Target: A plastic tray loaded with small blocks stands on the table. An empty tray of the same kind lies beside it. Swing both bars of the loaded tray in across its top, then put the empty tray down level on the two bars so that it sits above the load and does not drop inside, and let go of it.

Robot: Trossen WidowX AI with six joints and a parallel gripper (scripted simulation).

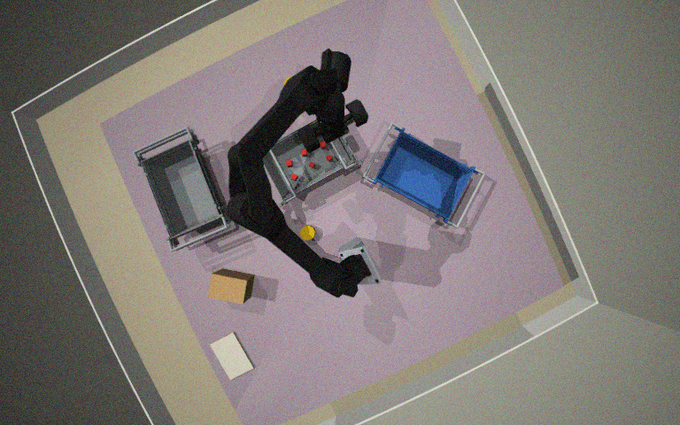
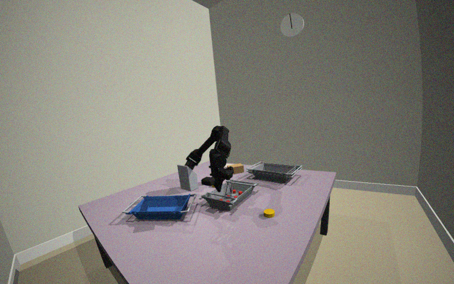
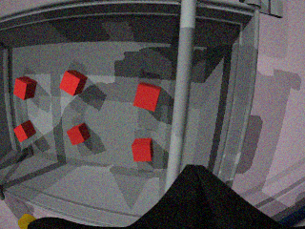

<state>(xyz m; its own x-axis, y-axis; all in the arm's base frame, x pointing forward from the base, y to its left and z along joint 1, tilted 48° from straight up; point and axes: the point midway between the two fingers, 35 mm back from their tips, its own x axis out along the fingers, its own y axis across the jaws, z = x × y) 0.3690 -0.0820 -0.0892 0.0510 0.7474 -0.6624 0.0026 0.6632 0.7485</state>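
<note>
The blue tray is 240 mm behind my gripper tip, 210 mm to the right of it and 40 mm below it. The rest, counted from my gripper tip: white pad (690 mm to the left, 480 mm behind, 80 mm below); cardboard box (540 mm to the left, 250 mm behind, 60 mm below).
</note>
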